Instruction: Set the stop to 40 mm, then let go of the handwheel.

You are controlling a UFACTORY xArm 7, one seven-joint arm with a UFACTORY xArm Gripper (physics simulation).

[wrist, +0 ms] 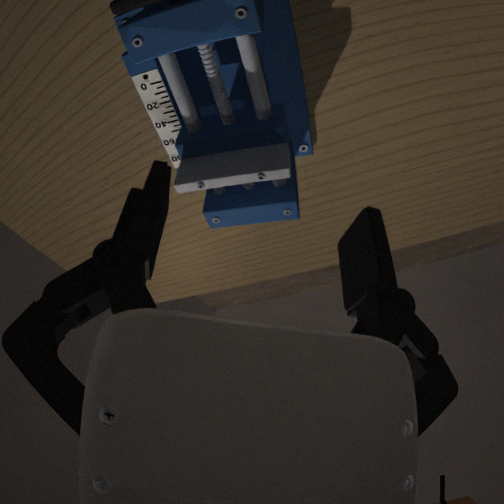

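A blue slide fixture (225, 110) lies on the wooden table top in the upper middle of the wrist view. It has two smooth grey rods and a threaded lead screw (216, 85) between them. A grey stop block (232, 167) sits on the carriage near the fixture's near end, beside the high end of the white scale (162, 117), near the mark below 60. The handwheel is not visible. My gripper (265, 192) is open and empty, its black fingers spread on either side of the fixture's near end, touching nothing.
The table's front edge (320, 275) runs diagonally just beneath the fingers, with dark floor beyond it. The gripper's grey body fills the lower part of the view. A small dark and orange object (445, 492) peeks in at the bottom right.
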